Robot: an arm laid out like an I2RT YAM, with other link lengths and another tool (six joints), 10 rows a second.
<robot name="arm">
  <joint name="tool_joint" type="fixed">
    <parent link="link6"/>
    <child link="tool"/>
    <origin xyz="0.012 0.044 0.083" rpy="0.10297 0 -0.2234"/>
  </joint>
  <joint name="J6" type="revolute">
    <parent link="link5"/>
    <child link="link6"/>
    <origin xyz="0.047 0 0.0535" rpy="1.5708 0 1.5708"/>
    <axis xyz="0 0 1"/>
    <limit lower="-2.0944" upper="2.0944"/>
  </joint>
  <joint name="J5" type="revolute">
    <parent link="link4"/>
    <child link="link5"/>
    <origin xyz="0.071 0.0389 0.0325" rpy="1.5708 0 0"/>
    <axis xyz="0 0 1"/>
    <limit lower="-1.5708" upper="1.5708"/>
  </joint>
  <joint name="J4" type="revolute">
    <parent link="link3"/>
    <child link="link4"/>
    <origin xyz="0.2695 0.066 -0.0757"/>
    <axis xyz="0 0 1"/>
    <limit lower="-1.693" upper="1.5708"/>
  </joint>
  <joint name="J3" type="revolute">
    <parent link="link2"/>
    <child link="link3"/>
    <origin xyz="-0.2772 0 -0.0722" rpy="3.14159 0 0"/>
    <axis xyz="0 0 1"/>
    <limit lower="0" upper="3.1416"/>
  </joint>
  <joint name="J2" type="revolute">
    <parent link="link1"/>
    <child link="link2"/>
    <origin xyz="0.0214 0.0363 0.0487" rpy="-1.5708 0 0"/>
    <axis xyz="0 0 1"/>
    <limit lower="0" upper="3.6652"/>
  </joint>
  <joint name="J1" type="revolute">
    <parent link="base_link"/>
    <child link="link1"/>
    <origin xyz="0 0 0.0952"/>
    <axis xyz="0 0 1"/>
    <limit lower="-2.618" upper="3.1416"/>
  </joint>
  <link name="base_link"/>
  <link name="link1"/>
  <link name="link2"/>
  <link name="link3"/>
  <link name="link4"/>
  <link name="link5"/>
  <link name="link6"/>
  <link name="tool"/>
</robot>
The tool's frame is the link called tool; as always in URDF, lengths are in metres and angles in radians.
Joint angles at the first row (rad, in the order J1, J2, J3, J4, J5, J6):
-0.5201 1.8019 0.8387 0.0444 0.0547 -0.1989
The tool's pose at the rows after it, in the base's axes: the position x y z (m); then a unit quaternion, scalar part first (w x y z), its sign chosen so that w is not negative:
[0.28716, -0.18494, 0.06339, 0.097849, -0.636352, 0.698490, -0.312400]
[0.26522, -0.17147, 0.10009, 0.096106, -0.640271, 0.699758, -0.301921]
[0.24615, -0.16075, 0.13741, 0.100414, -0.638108, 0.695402, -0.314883]
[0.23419, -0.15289, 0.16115, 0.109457, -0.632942, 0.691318, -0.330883]
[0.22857, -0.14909, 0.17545, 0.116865, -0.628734, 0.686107, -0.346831]
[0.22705, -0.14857, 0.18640, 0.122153, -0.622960, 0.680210, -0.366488]
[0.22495, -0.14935, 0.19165, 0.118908, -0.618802, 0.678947, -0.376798]
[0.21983, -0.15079, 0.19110, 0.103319, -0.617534, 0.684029, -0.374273]
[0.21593, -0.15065, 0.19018, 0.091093, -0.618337, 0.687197, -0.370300]
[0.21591, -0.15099, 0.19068, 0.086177, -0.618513, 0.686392, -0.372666]
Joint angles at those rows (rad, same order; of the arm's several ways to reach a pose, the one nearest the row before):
-0.5144 1.6787 0.8318 -0.1509 0.0509 -0.1982
-0.5125 1.5234 0.8303 -0.3267 0.0479 -0.1997
-0.5125 1.3640 0.8303 -0.4572 0.0471 -0.2024
-0.5125 1.2560 0.8303 -0.5270 0.0406 -0.1986
-0.5125 1.1915 0.8303 -0.5541 0.0364 -0.1982
-0.5125 1.1480 0.8303 -0.5537 0.0387 -0.1982
-0.5125 1.1274 0.8303 -0.5552 0.0521 -0.1978
-0.5125 1.1263 0.8303 -0.5720 0.0814 -0.1978
-0.5079 1.1263 0.8299 -0.5880 0.1051 -0.1970
-0.5026 1.1263 0.8299 -0.5865 0.1185 -0.1974

